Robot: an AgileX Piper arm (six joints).
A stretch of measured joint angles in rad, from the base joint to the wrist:
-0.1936 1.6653 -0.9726 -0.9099 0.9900 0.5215
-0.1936 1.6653 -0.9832 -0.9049 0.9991 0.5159
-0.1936 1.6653 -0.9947 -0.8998 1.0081 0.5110
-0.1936 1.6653 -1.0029 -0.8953 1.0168 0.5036
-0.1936 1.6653 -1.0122 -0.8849 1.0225 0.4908
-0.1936 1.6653 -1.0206 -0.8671 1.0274 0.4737
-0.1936 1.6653 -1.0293 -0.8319 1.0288 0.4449
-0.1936 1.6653 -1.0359 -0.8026 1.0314 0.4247
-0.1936 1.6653 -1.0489 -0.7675 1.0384 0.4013
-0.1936 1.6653 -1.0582 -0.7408 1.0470 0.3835
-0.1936 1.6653 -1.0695 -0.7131 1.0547 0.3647
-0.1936 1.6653 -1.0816 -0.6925 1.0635 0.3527
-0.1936 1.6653 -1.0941 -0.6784 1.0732 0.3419
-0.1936 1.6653 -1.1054 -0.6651 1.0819 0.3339
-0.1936 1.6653 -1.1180 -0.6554 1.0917 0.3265
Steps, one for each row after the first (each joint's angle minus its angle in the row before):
0.0000 0.0000 -0.0106 0.0050 0.0091 -0.0056
0.0000 0.0000 -0.0115 0.0051 0.0090 -0.0049
0.0000 0.0000 -0.0082 0.0045 0.0087 -0.0074
0.0000 0.0000 -0.0093 0.0104 0.0057 -0.0128
0.0000 0.0000 -0.0084 0.0178 0.0049 -0.0171
0.0000 0.0000 -0.0087 0.0352 0.0014 -0.0288
0.0000 0.0000 -0.0066 0.0293 0.0026 -0.0202
0.0000 0.0000 -0.0130 0.0351 0.0070 -0.0234
0.0000 0.0000 -0.0093 0.0267 0.0086 -0.0178
0.0000 0.0000 -0.0113 0.0277 0.0077 -0.0188
0.0000 0.0000 -0.0121 0.0206 0.0088 -0.0120
0.0000 0.0000 -0.0125 0.0141 0.0097 -0.0108
0.0000 0.0000 -0.0113 0.0133 0.0087 -0.0080
0.0000 0.0000 -0.0126 0.0097 0.0098 -0.0074

